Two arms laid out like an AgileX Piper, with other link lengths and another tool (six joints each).
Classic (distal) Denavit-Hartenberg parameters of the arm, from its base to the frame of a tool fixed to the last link. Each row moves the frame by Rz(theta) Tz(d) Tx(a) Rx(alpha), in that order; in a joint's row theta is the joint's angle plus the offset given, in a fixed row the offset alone. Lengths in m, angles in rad.
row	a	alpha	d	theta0
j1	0	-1.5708	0.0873	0
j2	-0.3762	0	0	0.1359
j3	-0.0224	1.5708	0	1.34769
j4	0	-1.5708	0.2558	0
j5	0	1.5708	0	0
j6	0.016	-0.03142	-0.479	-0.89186
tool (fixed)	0	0	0.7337	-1.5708
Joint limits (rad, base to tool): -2.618..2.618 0..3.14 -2.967..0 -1.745..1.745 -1.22..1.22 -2.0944..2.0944
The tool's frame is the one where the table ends.
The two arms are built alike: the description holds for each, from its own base.
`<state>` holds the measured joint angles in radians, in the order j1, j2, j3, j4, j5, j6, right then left.
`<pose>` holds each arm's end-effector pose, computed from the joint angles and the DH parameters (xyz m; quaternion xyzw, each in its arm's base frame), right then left.
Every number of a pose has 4 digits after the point. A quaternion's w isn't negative.
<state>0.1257 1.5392 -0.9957 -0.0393 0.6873 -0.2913 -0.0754 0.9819 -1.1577 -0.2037 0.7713 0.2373</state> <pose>0.3581 0.0319 0.1264 -0.9735 0.1149 -0.1936 0.0407 0.2819 -0.0528 0.3688 -0.7750 0.3825 -0.4880 0.1222</pose>
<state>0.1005 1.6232 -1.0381 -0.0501 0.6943 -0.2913 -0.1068 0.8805 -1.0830 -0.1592 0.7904 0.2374</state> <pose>0.3743 0.0224 0.1084 -0.9768 0.1243 -0.1719 0.0286 0.2468 -0.0498 0.3573 -0.7649 0.4009 -0.4856 0.1356</pose>
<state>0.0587 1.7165 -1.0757 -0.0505 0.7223 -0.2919 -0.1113 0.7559 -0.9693 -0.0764 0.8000 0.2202</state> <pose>0.3822 0.0068 0.0824 -0.9804 0.1453 -0.1321 0.0159 0.2097 -0.0308 0.3318 -0.7638 0.4055 -0.4733 0.1679</pose>
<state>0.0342 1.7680 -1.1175 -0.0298 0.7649 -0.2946 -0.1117 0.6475 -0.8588 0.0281 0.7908 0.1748</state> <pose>0.3861 0.0012 0.0719 -0.9808 0.1634 -0.1054 0.0164 0.1828 -0.0080 0.3055 -0.7658 0.3981 -0.4616 0.2051</pose>
